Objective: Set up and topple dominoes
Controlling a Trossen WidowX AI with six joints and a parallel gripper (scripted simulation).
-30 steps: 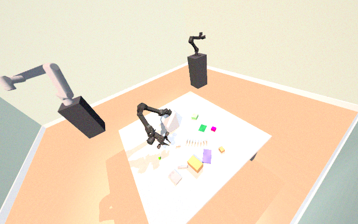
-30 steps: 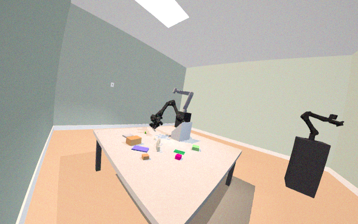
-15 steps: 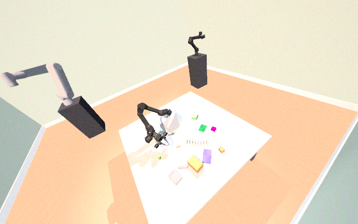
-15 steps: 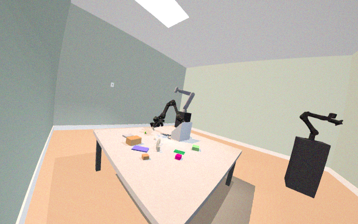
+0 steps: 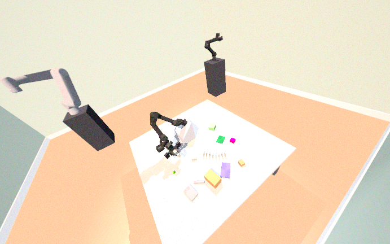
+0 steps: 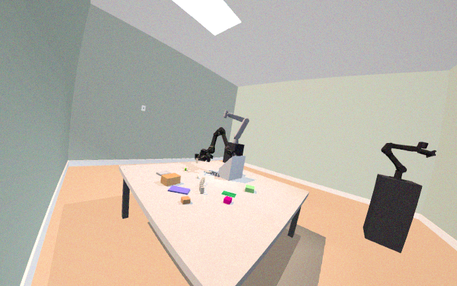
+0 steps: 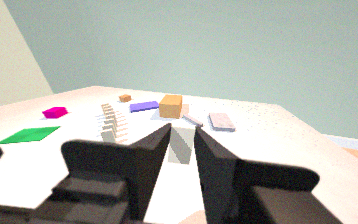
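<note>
Now: gripper tip 130 mm above the tiny green cube, 110 mm to the left of it and 40 mm short of it. Also, from my gripper tip: orange cube 440 mm to the left, 340 mm ahead, 130 mm below; green tile 480 mm to the left, 150 mm below; purple slab 300 mm ahead, 280 mm to the left, 140 mm below.
</note>
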